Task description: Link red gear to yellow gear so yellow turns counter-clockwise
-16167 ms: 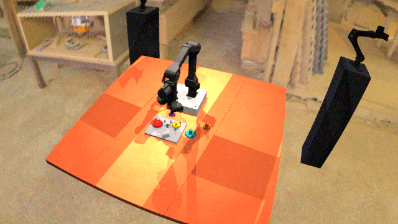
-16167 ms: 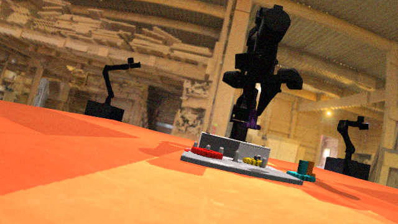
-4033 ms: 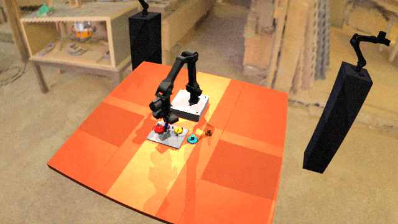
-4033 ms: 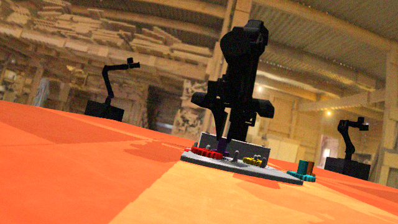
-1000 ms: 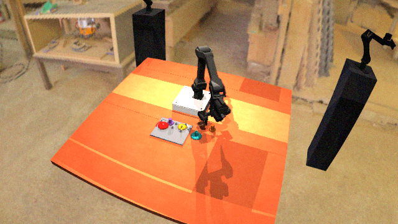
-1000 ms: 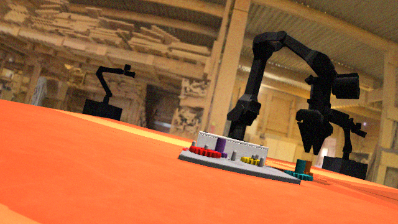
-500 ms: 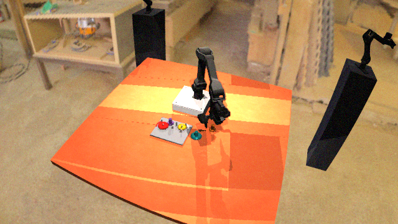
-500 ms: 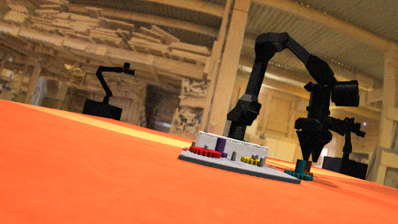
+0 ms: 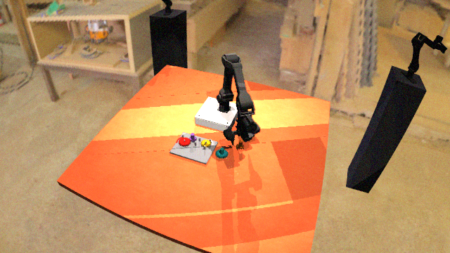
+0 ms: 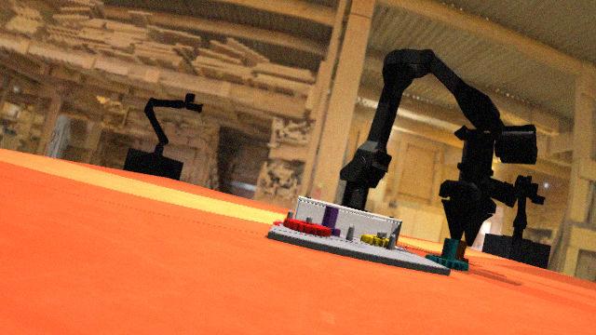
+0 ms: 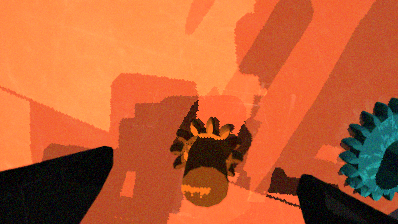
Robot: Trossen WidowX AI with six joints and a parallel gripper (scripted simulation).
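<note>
The orange gear lies 10 mm below my gripper tip. From my gripper tip the other things lie so: yellow gear (60 mm ahead, 170 mm to the right, 10 mm below); then grey board (110 mm ahead, 220 mm to the right, 20 mm below); then cyan gear (90 mm ahead, 70 mm to the right, 10 mm below).
</note>
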